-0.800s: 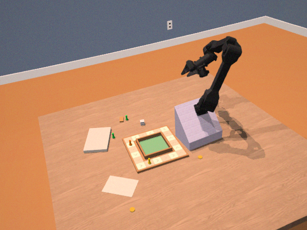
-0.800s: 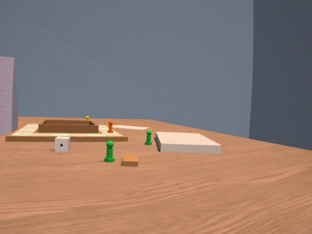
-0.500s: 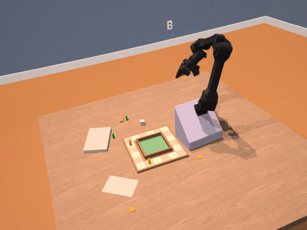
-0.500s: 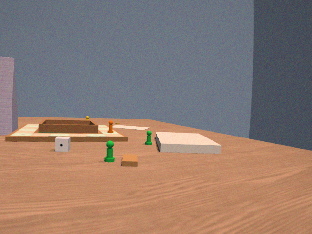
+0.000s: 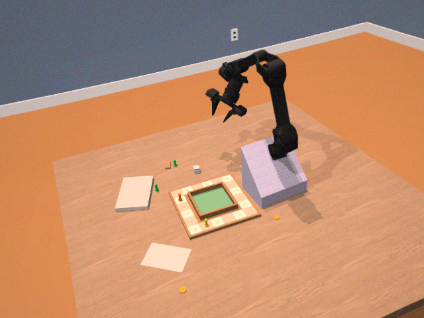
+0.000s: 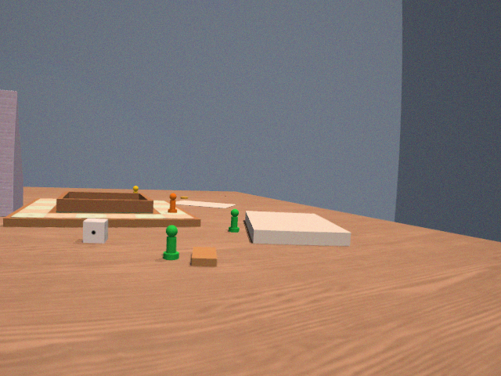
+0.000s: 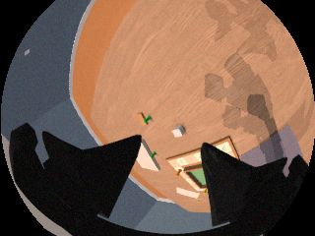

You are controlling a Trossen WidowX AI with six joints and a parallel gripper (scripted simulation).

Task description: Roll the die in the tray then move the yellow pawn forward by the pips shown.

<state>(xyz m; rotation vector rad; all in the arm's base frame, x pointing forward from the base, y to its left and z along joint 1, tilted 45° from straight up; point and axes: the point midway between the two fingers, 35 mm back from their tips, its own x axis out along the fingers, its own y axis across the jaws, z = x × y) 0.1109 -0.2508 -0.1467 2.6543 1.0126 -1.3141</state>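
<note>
My gripper tip is now 14 cm short of the white die, 5 cm to the right of it and 19 cm above it. Also, from my gripper tip: small brown block (24 cm ahead, 6 cm to the right, 20 cm below); then white slab (43 cm ahead, 7 cm to the left, 20 cm below); then orange pawn (28 cm ahead, 21 cm to the left, 18 cm below).
</note>
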